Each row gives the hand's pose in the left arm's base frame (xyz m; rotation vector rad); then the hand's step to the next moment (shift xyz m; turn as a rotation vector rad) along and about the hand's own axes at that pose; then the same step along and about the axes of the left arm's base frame.
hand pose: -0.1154 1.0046 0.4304 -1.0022 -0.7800 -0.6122
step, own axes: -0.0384 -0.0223 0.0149 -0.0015 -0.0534 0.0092
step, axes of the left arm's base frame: -0.0436 0.0079 -0.0150 -0.0440 -0.0138 0.0284
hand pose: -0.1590 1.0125 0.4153 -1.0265 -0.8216 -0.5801
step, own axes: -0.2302 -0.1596 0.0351 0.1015 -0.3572 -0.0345
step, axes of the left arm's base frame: -0.2639 -0.0240 -0.0973 -0.2000 -0.1848 0.2548
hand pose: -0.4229 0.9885 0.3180 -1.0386 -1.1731 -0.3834
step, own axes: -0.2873 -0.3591 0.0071 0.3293 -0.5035 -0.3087
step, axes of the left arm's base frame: -0.3766 -0.2489 -0.0881 -0.0618 -0.4280 0.5199
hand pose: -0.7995 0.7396 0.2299 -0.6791 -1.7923 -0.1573
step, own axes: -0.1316 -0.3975 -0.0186 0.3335 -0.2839 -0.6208
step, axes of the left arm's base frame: -0.1676 -0.3835 -0.0230 0.3123 -0.3811 0.5783
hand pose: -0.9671 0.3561 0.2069 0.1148 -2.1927 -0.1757
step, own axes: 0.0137 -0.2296 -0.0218 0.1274 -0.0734 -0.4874
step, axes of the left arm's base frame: 0.0138 -0.2301 -0.0151 0.3213 -0.1321 0.3721
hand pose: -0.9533 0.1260 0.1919 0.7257 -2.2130 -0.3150
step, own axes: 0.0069 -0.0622 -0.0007 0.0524 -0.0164 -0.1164
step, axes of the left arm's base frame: 0.0217 -0.0543 -0.0224 0.0644 -0.0436 0.1025
